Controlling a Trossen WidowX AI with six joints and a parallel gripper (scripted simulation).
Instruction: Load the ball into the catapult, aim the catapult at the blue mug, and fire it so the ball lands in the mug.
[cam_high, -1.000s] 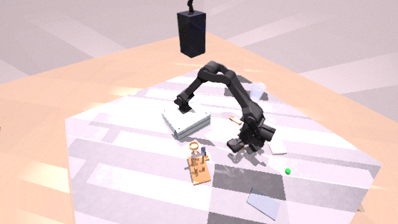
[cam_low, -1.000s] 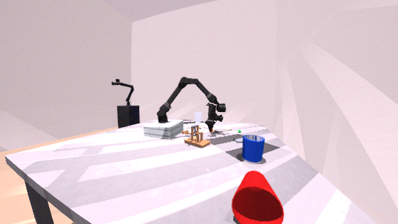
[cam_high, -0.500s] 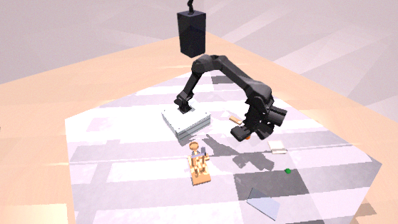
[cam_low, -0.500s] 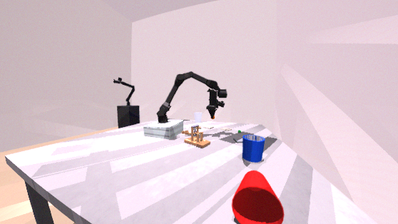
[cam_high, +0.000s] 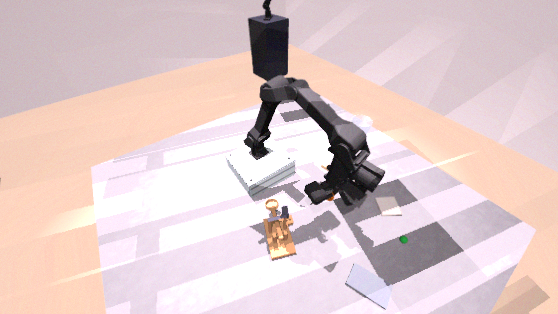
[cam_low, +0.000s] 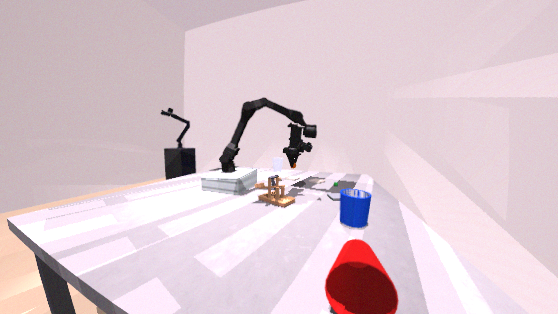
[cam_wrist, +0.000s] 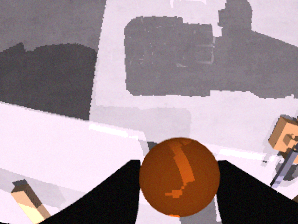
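Right now my gripper tip is 80 mm past the wooden catapult, 140 mm to the left of it and 70 mm above it. From my gripper tip the other things lie so: flat grey plate (240 mm ahead, 70 mm to the right, 120 mm below); then wooden block (130 mm behind, 190 mm to the left, 120 mm below); then orange ball (10 mm above).
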